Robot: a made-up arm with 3 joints. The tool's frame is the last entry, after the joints.
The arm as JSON. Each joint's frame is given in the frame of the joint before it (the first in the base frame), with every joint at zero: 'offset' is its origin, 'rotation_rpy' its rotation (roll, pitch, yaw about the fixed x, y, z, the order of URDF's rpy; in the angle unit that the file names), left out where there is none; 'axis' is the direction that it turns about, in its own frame. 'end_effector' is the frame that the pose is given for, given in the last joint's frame.
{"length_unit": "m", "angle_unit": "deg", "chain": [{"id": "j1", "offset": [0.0, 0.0, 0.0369], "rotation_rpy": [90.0, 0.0, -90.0], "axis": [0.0, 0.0, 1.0]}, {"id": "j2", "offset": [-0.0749, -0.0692, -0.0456], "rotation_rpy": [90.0, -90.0, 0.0], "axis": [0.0, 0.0, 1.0]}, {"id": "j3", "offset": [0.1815, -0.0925, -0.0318], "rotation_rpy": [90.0, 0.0, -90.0], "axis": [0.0, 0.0, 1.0]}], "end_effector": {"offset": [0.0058, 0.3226, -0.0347], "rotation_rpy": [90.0, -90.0, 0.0]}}
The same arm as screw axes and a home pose.
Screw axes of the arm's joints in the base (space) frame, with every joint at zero. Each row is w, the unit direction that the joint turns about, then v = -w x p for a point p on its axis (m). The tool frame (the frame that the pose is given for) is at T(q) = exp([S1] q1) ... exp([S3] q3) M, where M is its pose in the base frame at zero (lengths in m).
S1 = (-1, 0, 0, 0.0000, -0.0369, 0.0000)
S2 = (0, 0, -1, -0.0749, 0.0456, 0.0000)
S3 = (1, 0, 0, 0.0000, -0.0005, 0.0176)
M: xyz -0.1706 -0.0234 -0.3231 (m) quaternion w x y z 1 0 0 0

